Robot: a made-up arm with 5 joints.
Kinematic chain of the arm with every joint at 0, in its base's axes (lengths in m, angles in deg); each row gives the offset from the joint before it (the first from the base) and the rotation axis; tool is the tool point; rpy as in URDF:
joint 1: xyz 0 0 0.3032 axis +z
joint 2: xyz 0 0 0 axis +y
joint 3: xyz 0.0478 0 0.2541 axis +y
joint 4: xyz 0.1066 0 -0.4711 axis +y
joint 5: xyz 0.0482 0 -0.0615 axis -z
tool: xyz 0 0 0 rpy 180 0 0
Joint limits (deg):
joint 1: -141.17..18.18
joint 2: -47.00..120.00
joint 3: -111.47..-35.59
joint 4: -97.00..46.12
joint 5: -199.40..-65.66
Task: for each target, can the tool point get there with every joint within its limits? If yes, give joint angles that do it. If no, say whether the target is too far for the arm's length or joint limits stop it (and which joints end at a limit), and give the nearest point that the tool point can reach.
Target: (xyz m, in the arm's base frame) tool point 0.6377 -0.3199 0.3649
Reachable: yes | joints -26.64 46.00 -105.31 -53.54 -183.54
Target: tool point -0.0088 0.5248 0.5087
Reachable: no: joint limits stop it (at a limit: joint 1, joint 2, joint 3, joint 4) | nearest point 0.2659 0.0873 0.6183 | short by 0.528 m
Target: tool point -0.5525 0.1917 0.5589
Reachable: no: joint limits stop it (at a limit: joint 1, joint 3, joint 4) | nearest point -0.2533 -0.2039 0.5713 | short by 0.496 m
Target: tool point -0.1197 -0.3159 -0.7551
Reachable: no: too far | nearest point -0.0891 -0.2351 -0.4226 | short by 0.344 m
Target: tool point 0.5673 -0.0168 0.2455
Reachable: yes | joints -1.70 21.99 -57.96 -49.56 -160.80
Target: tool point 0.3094 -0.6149 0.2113
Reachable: yes | joints -63.29 38.01 -85.61 13.34 -87.73
